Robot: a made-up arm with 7 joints.
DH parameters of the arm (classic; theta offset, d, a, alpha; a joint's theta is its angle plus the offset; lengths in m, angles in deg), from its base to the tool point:
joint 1: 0 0.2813 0 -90
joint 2: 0 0 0 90
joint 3: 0 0.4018 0.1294 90
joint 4: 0 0 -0.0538 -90
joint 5: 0 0.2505 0 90
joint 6: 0 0 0.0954 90
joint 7: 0 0 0 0
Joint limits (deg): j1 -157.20..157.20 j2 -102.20..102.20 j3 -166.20..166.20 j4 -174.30..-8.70 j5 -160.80..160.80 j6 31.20..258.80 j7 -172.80..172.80
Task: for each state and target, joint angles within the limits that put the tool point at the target. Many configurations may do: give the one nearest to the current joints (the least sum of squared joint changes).
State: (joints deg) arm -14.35 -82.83 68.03 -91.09 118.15 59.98 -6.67
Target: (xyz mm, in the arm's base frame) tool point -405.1 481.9 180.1
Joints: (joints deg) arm -1.98 -99.81 87.42 -97.99 115.59 55.34 -6.67
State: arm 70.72 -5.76 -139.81 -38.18 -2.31 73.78 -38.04
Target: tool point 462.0 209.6 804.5
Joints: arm 73.44 41.56 -104.46 -54.63 0.91 67.63 -38.04
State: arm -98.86 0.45 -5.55 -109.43 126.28 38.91 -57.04
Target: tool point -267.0 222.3 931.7
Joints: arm -91.84 -41.70 -50.50 -65.14 140.06 53.39 -57.04
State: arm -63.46 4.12 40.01 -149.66 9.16 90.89 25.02
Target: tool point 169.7 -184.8 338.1
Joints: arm -75.42 4.25 28.30 -168.28 8.84 86.48 25.02
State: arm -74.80 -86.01 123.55 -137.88 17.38 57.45 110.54
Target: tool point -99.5 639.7 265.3
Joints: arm -44.14 -61.39 122.77 -87.16 18.76 72.99 110.54
